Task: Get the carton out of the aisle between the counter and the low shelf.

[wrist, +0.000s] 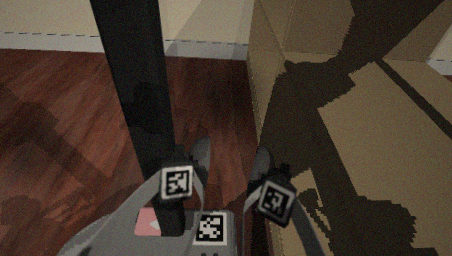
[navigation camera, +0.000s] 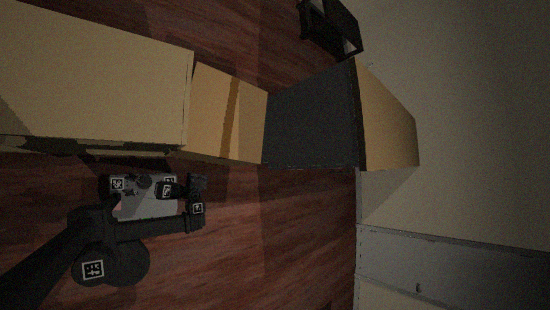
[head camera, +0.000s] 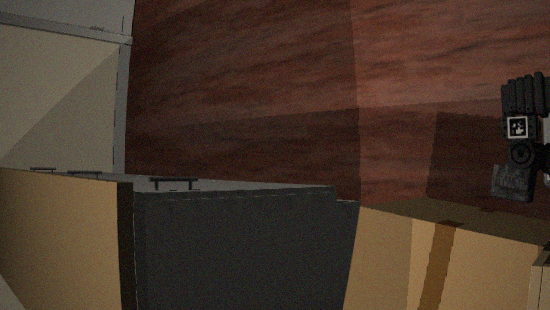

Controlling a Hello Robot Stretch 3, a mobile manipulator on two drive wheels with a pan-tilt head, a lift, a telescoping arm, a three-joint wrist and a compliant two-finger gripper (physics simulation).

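Seen in the pictures: gripper, fingertip midpoint: [wrist: 231, 158] [navigation camera: 124, 183]; robot's base, link origin: [navigation camera: 144, 181].
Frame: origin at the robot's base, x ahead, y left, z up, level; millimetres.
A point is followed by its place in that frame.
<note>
The tan carton [head camera: 385, 250] @(y -508, x 191, z 406 mm) [navigation camera: 205, 110] @(y -258, x 352, z 406 mm) with a brown tape stripe stands on the floor between the counter and the low shelf. The counter's dark side panel [head camera: 235, 250] @(y -833, x 206, z 584 mm) [navigation camera: 310, 120] @(y -835, x 344, z 583 mm) appears next to one side of it in both views. The low shelf [head camera: 542, 285] @(y -111, x 179, z 610 mm) [navigation camera: 100, 85] @(y 140, x 314, z 610 mm) is at its other side. My gripper [wrist: 231, 158] @(y 76, x 13, z 425 mm) is open, with bare floor showing between its fingertips. In the wrist view the right finger overlaps the edge of an open, tan, shelf-like unit [wrist: 395, 130] @(y 206, x 283, z 345 mm). The carton cannot be made out in the wrist view.
The counter's wood-coloured top [head camera: 60, 235] @(y -1243, x 201, z 910 mm) [navigation camera: 387, 120] @(y -1270, x 352, z 910 mm) is against the wall [navigation camera: 480, 125] @(y -2659, x 424, z 1570 mm). Handles [head camera: 174, 180] stick out from its front. A black piece of furniture [navigation camera: 345, 22] @(y -1909, x 1888, z 450 mm) stands beyond it. Reddish wood floor [head camera: 250, 100] @(y -1402, x -303, z 0 mm) [navigation camera: 300, 225] @(y -1343, x -538, z 0 mm) runs along the front.
</note>
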